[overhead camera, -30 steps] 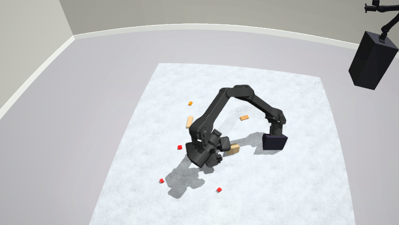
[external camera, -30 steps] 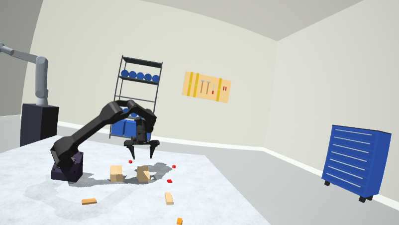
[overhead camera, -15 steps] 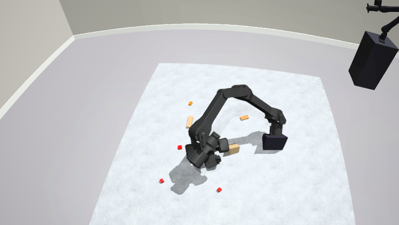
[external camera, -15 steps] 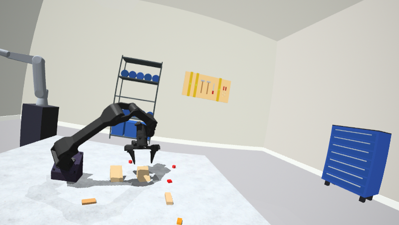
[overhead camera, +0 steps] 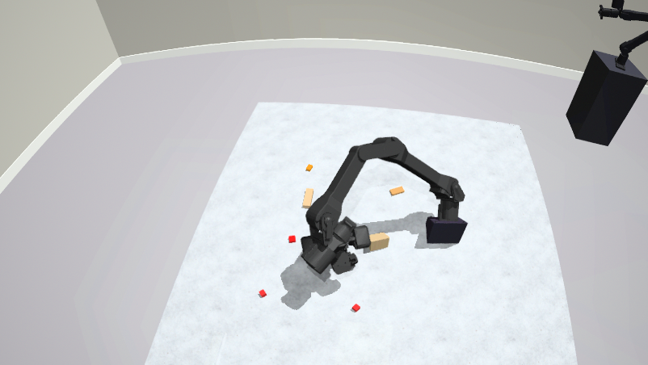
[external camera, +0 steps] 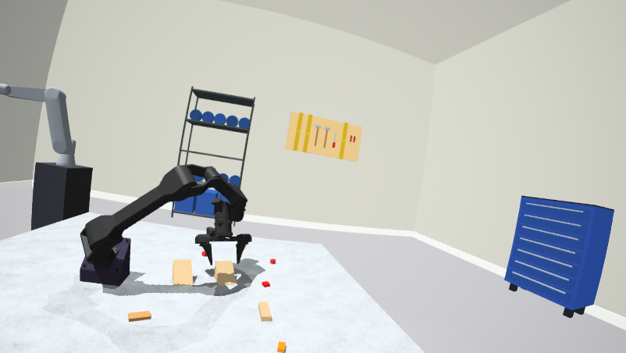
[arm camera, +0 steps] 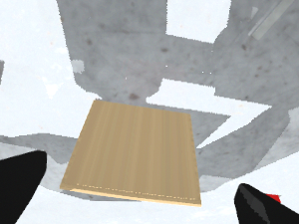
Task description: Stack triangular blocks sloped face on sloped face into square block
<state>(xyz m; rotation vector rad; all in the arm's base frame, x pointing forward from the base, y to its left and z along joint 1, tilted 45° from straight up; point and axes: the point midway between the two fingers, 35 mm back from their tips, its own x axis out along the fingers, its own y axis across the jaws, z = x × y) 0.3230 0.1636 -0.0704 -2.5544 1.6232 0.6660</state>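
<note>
Right now the tan bar is 190 mm to the right of my gripper tip, 140 mm ahead of it and 40 mm below it. Also, from my gripper tip: flat tan piece (290 mm to the right, 150 mm behind, 40 mm below); then small orange cube (330 mm to the right, 190 mm ahead, 40 mm below).
</note>
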